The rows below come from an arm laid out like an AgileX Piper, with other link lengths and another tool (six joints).
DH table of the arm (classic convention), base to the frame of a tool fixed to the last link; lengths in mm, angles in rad. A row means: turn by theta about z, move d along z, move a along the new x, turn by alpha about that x. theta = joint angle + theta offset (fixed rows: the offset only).
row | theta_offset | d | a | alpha
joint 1 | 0.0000 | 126.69 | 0.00 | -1.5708
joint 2 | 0.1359 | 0.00 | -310.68 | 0.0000
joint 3 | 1.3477 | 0.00 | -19.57 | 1.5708
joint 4 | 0.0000 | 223.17 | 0.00 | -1.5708
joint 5 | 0.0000 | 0.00 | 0.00 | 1.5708
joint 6 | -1.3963 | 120.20 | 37.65 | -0.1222
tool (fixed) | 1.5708 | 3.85 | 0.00 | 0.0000
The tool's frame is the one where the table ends.
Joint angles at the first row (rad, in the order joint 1, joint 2, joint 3, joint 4, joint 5, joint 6):
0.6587, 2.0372, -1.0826, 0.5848, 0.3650, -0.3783
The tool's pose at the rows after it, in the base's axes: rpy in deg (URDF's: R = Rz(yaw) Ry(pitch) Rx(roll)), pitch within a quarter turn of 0, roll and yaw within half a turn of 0; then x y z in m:
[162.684 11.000 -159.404 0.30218 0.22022 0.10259]
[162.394 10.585 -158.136 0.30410 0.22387 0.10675]
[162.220 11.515 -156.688 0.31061 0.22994 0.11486]
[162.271 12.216 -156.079 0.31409 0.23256 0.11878]
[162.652 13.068 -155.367 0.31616 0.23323 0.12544]
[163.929 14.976 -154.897 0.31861 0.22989 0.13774]
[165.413 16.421 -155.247 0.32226 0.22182 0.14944]
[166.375 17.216 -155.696 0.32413 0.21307 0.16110]
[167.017 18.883 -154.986 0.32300 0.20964 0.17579]
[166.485 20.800 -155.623 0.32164 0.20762 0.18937]
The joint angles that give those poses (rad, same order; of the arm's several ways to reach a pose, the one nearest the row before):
0.6587, 2.0372, -1.0892, 0.5625, 0.3718, -0.3783
0.6587, 2.0372, -1.1165, 0.5497, 0.4104, -0.3783
0.6587, 2.0372, -1.1610, 0.5300, 0.4432, -0.3783
0.6587, 2.0372, -1.1808, 0.5199, 0.4526, -0.3783
0.6587, 2.0260, -1.1929, 0.4973, 0.4623, -0.3694
0.6564, 1.9962, -1.1950, 0.4416, 0.4592, -0.3347
0.6435, 1.9661, -1.1950, 0.3746, 0.4614, -0.2852
0.6278, 1.9343, -1.1950, 0.3265, 0.4785, -0.2497
0.6258, 1.8954, -1.1950, 0.2985, 0.4901, -0.2400
0.6238, 1.8597, -1.1950, 0.2962, 0.4902, -0.2317

